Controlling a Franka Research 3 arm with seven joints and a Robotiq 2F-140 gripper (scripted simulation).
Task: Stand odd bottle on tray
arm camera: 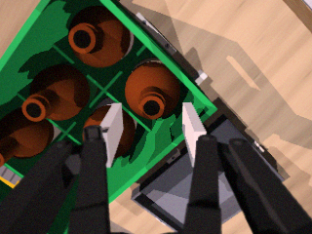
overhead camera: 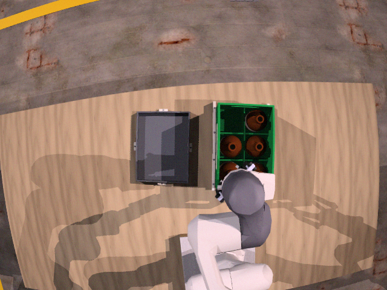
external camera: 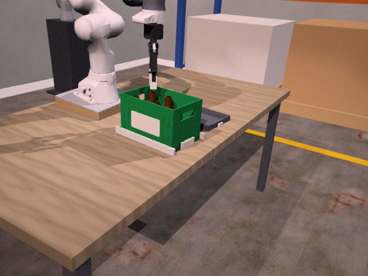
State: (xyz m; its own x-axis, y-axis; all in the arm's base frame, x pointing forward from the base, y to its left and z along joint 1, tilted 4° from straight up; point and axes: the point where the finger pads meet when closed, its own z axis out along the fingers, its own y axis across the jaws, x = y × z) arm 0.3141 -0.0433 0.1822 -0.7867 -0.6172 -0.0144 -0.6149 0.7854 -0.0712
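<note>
My hand is 80 mm short of the green crate, 60 mm to the left of it and 130 mm above it. Round my hand: dark grey tray: 110 mm ahead, 220 mm to the left, 200 mm below; then brown bottle: 170 mm ahead, 110 mm to the right, 130 mm below.
</note>
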